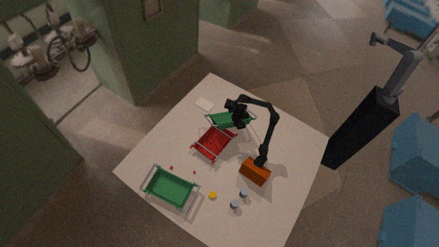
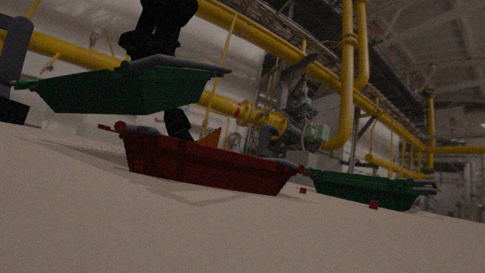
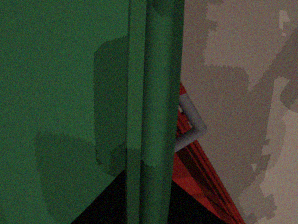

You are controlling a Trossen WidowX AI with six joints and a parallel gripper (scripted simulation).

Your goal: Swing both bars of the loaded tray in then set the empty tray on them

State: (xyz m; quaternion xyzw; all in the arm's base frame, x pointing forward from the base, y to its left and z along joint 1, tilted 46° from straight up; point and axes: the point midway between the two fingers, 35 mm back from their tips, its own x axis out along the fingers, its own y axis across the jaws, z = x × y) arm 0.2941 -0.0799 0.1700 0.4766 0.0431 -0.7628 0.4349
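The green tray is 6 cm to the right of my gripper tip and 6 cm ahead of it. Also, from my gripper tip: yellow disc 50 cm to the left, 14 cm below, 9 cm behind; white card 34 cm ahead, 17 cm to the right, 15 cm below.
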